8 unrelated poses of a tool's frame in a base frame.
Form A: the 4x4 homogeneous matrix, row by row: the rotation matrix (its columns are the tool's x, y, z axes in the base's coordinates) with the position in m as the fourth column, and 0 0 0 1 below. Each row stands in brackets.
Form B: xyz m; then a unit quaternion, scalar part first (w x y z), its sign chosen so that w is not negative. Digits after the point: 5 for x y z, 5 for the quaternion.
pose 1, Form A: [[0.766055, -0.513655, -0.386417, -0.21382], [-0.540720, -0.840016, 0.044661, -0.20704], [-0.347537, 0.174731, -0.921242, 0.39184], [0, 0, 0, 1]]
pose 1, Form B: -0.21382, -0.20704, 0.39184, 0.03463, 0.93906, -0.28070, -0.19540
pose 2, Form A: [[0.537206, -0.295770, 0.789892, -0.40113], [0.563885, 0.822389, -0.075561, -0.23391], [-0.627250, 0.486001, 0.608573, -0.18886], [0, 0, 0, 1]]
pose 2, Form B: -0.40113, -0.23391, -0.18886, 0.86142, 0.16298, 0.41128, 0.24949
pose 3, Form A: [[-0.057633, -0.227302, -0.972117, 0.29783], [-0.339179, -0.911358, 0.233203, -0.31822], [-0.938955, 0.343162, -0.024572, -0.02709], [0, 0, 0, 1]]
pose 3, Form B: 0.29783, -0.31822, -0.02709, 0.04012, 0.68525, -0.20667, -0.69721
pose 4, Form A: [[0.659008, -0.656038, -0.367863, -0.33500], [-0.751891, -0.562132, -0.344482, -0.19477], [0.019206, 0.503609, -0.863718, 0.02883], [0, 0, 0, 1]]
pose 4, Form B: -0.33500, -0.19477, 0.02883, 0.24143, 0.87819, -0.40080, -0.09925
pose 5, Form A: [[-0.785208, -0.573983, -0.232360, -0.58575], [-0.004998, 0.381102, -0.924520, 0.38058], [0.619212, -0.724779, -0.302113, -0.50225], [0, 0, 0, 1]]
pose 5, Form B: -0.58575, 0.38058, -0.50225, 0.27101, 0.18426, -0.78556, 0.52488
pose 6, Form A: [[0.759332, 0.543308, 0.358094, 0.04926], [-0.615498, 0.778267, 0.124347, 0.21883], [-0.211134, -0.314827, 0.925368, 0.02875], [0, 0, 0, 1]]
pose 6, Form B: 0.04926, 0.21883, 0.02875, 0.93045, -0.11800, 0.15294, -0.31136
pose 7, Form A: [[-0.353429, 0.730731, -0.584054, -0.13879], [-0.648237, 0.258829, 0.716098, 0.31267], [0.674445, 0.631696, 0.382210, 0.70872], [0, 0, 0, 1]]
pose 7, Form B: -0.13879, 0.31267, 0.70872, 0.56736, -0.03719, -0.55454, -0.60762
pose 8, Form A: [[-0.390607, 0.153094, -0.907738, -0.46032], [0.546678, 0.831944, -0.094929, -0.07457], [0.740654, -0.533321, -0.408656, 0.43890], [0, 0, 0, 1]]
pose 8, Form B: -0.46032, -0.07457, 0.43890, 0.50810, -0.21570, -0.81105, 0.19365
